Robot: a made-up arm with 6 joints. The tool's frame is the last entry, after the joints. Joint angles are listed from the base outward. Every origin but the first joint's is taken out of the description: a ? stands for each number. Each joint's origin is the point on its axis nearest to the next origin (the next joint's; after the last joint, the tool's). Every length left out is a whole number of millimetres.
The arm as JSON. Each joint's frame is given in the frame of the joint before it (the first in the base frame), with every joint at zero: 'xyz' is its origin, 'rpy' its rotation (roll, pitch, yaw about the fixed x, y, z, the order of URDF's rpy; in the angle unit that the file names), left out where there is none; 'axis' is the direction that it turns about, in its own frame. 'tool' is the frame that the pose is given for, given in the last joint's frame.
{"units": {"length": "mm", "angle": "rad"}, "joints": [
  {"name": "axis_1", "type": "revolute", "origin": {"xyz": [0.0, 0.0, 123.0]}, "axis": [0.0, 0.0, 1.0]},
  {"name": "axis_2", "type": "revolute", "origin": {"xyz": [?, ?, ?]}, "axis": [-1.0, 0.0, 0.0]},
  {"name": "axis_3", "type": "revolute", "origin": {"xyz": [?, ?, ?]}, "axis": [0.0, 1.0, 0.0]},
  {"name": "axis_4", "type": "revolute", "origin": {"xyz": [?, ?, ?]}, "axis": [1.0, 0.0, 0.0]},
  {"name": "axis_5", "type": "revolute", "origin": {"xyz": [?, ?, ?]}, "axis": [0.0, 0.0, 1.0]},
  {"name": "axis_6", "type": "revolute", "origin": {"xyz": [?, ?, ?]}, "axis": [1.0, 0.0, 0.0]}
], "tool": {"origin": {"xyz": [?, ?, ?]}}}
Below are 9 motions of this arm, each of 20 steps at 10 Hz.
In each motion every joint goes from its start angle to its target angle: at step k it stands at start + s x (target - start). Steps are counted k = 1, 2, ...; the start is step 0. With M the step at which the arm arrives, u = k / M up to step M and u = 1 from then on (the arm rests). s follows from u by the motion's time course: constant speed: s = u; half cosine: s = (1 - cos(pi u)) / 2; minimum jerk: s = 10 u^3 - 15 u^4 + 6 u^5.
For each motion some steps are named. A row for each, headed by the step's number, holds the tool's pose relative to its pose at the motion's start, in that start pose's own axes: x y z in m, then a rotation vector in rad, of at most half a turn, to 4 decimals.
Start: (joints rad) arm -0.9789 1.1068 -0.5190 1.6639 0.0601 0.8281
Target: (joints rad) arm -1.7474 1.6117 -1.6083 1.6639 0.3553 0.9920
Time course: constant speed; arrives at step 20
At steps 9, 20:
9: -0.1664 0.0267 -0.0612 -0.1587 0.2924 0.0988
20: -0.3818 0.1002 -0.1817 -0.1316 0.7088 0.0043

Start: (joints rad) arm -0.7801 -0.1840 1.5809 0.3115 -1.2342 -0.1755
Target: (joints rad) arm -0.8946 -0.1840 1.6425 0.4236 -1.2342 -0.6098
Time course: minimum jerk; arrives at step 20
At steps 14, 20:
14: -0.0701 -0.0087 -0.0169 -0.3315 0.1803 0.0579
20: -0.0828 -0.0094 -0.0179 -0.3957 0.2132 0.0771

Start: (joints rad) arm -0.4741 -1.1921 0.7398 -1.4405 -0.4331 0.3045
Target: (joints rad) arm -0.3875 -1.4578 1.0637 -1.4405 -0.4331 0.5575
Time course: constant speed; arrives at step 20
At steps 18, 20:
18: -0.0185 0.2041 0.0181 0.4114 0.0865 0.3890
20: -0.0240 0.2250 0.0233 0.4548 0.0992 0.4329

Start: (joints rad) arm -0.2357 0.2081 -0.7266 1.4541 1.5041 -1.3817
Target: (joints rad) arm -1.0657 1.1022 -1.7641 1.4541 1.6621 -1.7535
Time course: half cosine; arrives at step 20
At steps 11, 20:
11: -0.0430 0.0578 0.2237 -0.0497 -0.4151 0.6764
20: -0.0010 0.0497 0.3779 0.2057 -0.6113 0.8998

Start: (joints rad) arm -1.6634 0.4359 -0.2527 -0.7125 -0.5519 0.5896
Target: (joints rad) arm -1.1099 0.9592 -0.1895 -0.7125 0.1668 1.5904
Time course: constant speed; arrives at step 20
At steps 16, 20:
16: 0.3185 0.2842 -0.0287 0.5478 0.3379 0.8671
20: 0.3721 0.3490 -0.0095 0.6001 0.4932 1.0118

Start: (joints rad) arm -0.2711 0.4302 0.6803 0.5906 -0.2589 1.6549
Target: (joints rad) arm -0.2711 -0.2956 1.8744 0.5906 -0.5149 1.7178
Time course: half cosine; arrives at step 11
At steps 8, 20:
8: -0.4400 -0.0102 -0.0213 -0.1271 -0.3650 -1.0976
20: -0.5144 0.0497 -0.0061 -0.2536 -0.3896 -1.3050

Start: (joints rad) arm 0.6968 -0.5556 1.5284 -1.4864 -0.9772 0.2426
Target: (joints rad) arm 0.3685 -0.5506 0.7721 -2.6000 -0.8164 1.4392
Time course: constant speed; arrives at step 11
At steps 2, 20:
2: 0.0450 -0.0234 0.0112 0.1226 -0.1599 -0.0903
20: -0.0112 -0.2348 0.2094 0.2563 -0.6269 -0.2235

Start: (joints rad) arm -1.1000 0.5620 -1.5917 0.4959 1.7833 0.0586
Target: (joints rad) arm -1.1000 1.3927 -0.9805 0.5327 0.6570 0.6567
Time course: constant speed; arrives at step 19
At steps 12, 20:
12: -0.1115 0.1510 0.0691 0.9403 0.0447 -0.4547
20: -0.2385 0.2047 0.1218 1.3447 0.2679 -0.8045

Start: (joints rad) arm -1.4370 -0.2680 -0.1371 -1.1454 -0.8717 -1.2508
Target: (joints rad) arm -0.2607 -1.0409 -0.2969 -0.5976 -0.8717 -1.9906
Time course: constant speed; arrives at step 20
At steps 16, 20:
16: -0.3662 -0.2229 0.5773 0.4154 -0.7076 0.6663
20: -0.4721 -0.3535 0.5675 0.4206 -1.0004 0.8060

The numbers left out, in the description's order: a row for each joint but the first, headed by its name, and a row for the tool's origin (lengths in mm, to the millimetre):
axis_2: 42.0 -213.0 0.0
axis_3: 0.0 -196.0 -166.0
axis_4: -48.0 0.0 -26.0
axis_5: 0.0 103.0 -377.0
axis_6: 201.0 35.0 0.0
tool: 0.0 -59.0 -80.0

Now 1 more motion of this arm.
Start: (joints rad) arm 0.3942 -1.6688 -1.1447 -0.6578 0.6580 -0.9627
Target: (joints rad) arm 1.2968 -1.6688 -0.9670 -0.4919 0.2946 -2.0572
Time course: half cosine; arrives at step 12
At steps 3, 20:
3: -0.0487 0.0298 0.0387 -0.0738 0.0166 0.1024
20: -0.3506 0.0387 0.2724 -0.5518 -0.1633 0.7956

